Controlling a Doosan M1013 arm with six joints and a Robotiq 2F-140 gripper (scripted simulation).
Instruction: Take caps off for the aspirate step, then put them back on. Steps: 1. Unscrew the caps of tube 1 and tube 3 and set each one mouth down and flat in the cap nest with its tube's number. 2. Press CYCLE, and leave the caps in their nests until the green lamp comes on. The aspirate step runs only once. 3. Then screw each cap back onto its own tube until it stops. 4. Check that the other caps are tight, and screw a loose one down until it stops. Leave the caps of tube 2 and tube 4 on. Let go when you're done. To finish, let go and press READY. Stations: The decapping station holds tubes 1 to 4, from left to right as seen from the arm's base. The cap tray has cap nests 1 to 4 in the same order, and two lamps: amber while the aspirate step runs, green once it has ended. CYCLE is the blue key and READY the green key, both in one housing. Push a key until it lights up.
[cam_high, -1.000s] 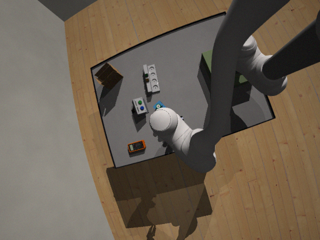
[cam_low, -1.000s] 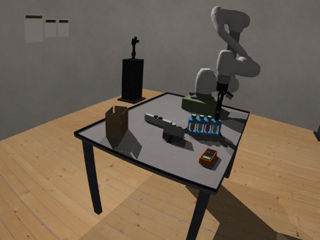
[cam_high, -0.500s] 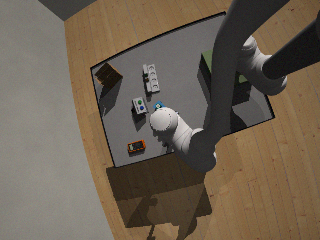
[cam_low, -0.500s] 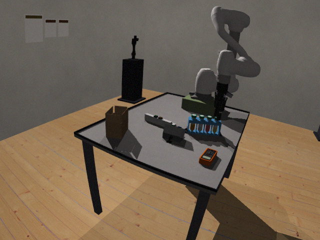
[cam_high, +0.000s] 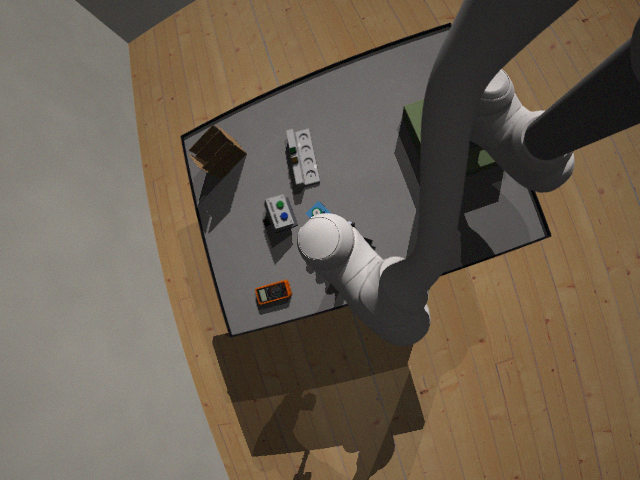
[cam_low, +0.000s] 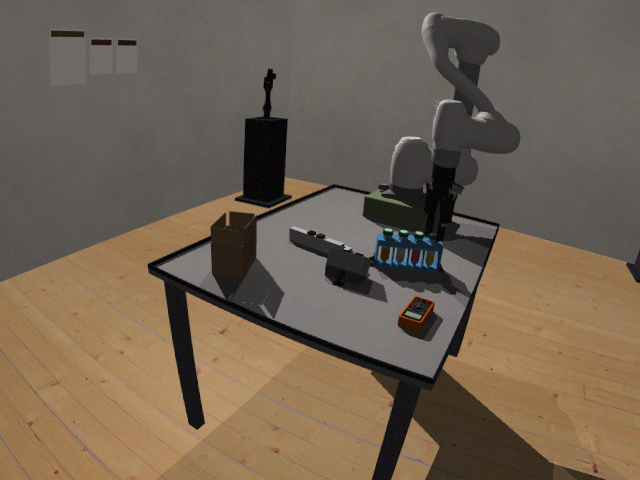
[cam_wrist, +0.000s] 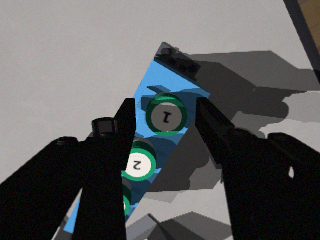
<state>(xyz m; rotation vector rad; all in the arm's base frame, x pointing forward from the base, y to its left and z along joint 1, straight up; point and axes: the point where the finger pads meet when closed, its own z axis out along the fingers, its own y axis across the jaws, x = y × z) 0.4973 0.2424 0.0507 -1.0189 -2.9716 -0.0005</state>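
The cap 1 is 3 cm below my hand. Also, from my hand: cap 2: 2 cm ahead, 5 cm to the right, 3 cm below; then key housing: 20 cm ahead, 22 cm to the right, 9 cm below; then blue key: 18 cm ahead, 19 cm to the right, 8 cm below.
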